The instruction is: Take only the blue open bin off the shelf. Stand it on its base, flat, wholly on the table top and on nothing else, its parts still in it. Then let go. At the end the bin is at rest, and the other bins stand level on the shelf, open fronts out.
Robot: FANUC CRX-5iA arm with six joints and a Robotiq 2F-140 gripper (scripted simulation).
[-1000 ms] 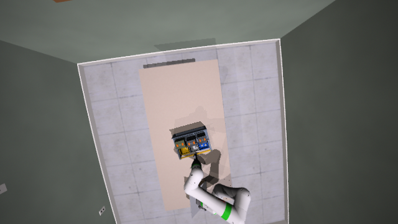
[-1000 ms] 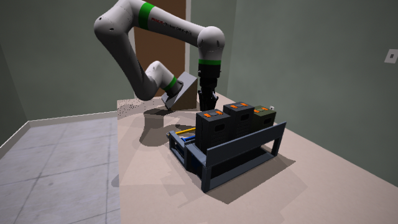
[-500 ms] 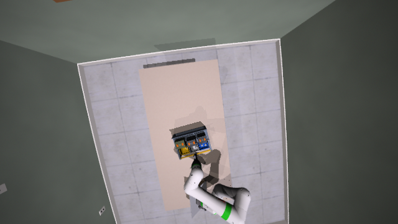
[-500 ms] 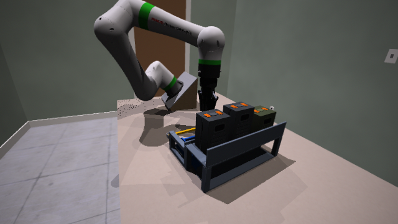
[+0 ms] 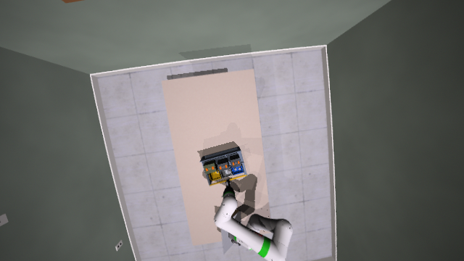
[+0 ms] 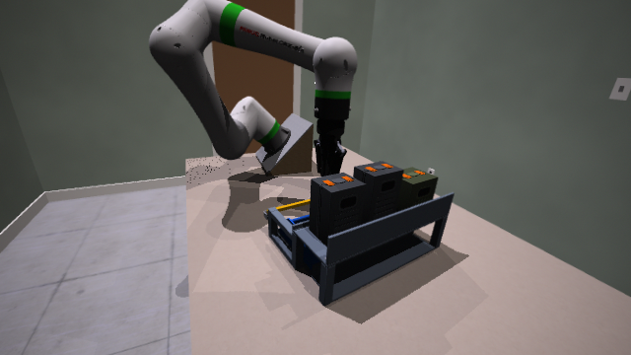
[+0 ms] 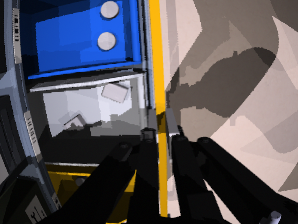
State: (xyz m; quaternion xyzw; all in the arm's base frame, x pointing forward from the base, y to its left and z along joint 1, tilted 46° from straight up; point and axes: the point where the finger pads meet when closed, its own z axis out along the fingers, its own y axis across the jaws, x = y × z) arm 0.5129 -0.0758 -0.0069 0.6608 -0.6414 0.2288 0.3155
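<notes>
My hand is 10 cm short of the grey bin, 6 cm above it and 1 cm to the right of it. The rest, counted from my hand: yellow bin (12 cm to the left, 10 cm ahead, 6 cm below); then yellow rail (3 cm below); then blue open bin (11 cm ahead, 10 cm to the right, 6 cm below).
</notes>
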